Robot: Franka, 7 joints.
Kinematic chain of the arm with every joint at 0, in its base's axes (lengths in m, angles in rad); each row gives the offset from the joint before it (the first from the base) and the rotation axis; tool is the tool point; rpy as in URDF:
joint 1: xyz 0 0 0.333 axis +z
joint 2: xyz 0 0 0 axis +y
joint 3: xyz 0 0 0.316 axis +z
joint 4: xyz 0.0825 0 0 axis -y
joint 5: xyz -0.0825 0 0.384 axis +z
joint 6: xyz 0 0 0 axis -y
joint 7: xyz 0.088 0 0 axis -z
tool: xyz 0 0 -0.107 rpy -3.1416 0 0
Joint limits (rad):
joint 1: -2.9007..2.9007
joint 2: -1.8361..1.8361
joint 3: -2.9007..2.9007
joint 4: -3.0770..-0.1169
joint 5: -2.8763..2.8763
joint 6: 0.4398..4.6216
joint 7: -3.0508..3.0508
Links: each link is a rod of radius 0.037 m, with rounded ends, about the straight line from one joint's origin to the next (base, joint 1, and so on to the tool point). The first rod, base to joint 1, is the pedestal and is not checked.
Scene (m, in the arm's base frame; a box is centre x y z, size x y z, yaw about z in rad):
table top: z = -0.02
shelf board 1: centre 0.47 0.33 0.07 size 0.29 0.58 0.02 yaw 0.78
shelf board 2: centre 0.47 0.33 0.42 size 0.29 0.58 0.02 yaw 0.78
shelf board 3: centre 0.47 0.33 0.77 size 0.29 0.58 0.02 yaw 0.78
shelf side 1: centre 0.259 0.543 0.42 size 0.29 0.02 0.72 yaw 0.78
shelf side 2: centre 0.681 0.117 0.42 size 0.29 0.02 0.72 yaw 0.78
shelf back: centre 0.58 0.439 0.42 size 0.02 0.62 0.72 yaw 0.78
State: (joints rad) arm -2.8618 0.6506 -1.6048 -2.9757 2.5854 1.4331 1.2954
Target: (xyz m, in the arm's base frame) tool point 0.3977 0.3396 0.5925
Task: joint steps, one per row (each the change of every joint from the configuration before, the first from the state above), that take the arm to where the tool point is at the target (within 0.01 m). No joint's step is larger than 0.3 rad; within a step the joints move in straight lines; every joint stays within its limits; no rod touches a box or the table.
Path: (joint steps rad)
1: -0.0078 0.0602 -0.2592 0.0210 0.0582 0.0090 0.0000
2: -0.0078 0.0602 -0.2592 0.0210 0.0582 0.0090 0.0000
3: -0.0077 0.0601 -0.2591 0.0210 0.0581 0.0090 0.0000
4: -0.0078 0.0602 -0.2592 0.0210 0.0582 0.0090 0.0000
5: -0.0078 0.0602 -0.2592 0.0210 0.0582 0.0091 0.0000
6: 0.0000 -0.2472 0.0452 0.1992 -0.0059 0.0209 0.0000
7: 0.0000 -0.2473 0.0452 0.1993 -0.0060 0.0209 0.0000
8: 0.0000 -0.2472 0.0451 0.1992 -0.0059 0.0209 0.0000

